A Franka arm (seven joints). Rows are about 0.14 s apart.
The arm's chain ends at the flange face. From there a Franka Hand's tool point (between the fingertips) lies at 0.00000 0.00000 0.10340 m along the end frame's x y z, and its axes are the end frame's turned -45 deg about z.
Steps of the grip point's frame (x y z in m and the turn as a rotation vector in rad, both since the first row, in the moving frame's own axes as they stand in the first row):
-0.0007 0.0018 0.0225 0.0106 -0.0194 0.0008
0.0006 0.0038 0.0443 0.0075 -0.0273 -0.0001
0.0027 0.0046 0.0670 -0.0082 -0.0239 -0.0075
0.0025 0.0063 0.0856 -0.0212 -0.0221 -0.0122
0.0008 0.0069 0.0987 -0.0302 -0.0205 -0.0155
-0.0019 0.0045 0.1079 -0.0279 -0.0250 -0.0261
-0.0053 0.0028 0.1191 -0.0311 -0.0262 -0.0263
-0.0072 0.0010 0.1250 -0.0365 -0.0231 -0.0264
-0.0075 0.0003 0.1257 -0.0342 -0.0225 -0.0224
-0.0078 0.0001 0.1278 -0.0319 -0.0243 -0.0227
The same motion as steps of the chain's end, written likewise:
0.0030 0.0011 0.0225 -0.0062 -0.0212 0.0008
0.0057 0.0008 0.0443 -0.0140 -0.0246 -0.0001
0.0063 -0.0010 0.0670 -0.0227 -0.0111 -0.0075
0.0063 -0.0005 0.0856 -0.0306 -0.0006 -0.0122
0.0047 0.0006 0.0988 -0.0359 0.0069 -0.0155
0.0016 0.0007 0.1080 -0.0374 0.0021 -0.0261
-0.0022 0.0015 0.1192 -0.0405 0.0035 -0.0263
-0.0054 0.0015 0.1251 -0.0421 0.0095 -0.0264
-0.0060 0.0014 0.1258 -0.0401 0.0083 -0.0224
-0.0060 0.0015 0.1279 -0.0397 0.0054 -0.0227

